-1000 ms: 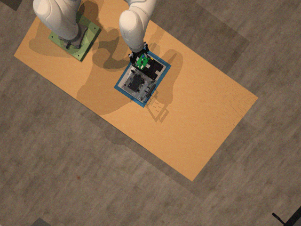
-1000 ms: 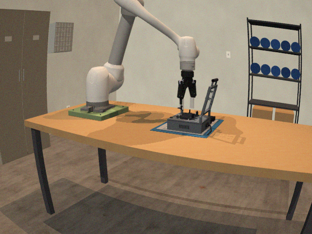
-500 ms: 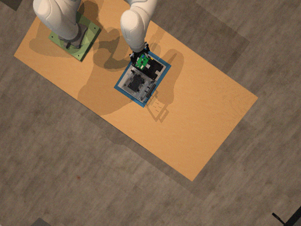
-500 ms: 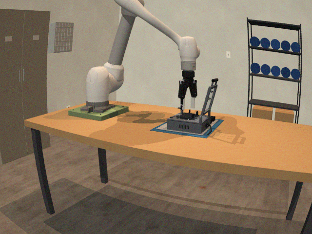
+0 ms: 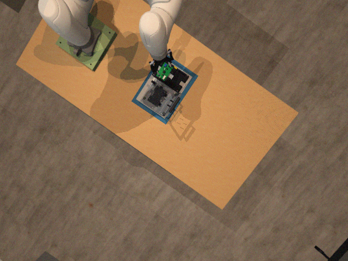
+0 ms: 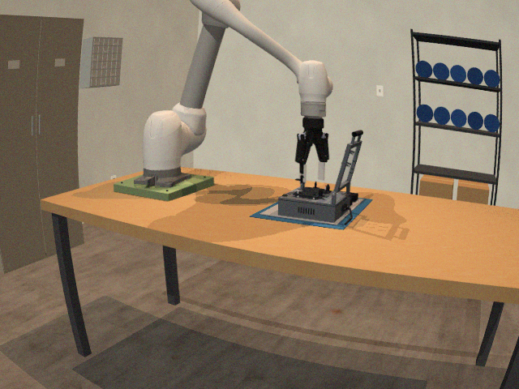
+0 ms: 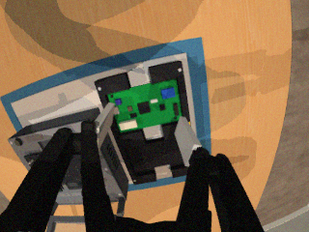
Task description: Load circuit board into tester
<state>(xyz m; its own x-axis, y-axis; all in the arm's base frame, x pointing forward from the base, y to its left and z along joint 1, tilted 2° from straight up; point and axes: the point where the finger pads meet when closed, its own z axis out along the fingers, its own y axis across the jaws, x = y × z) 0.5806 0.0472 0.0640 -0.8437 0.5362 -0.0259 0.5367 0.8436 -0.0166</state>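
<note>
Now: the green circuit board 7 cm below my hand. The rest, counted from my hand: lid 16 cm ahead, 19 cm to the right, 9 cm above; then latch hook 2 cm behind, 11 cm to the right; then grey tester 7 cm ahead, 14 cm to the right, 2 cm above.
</note>
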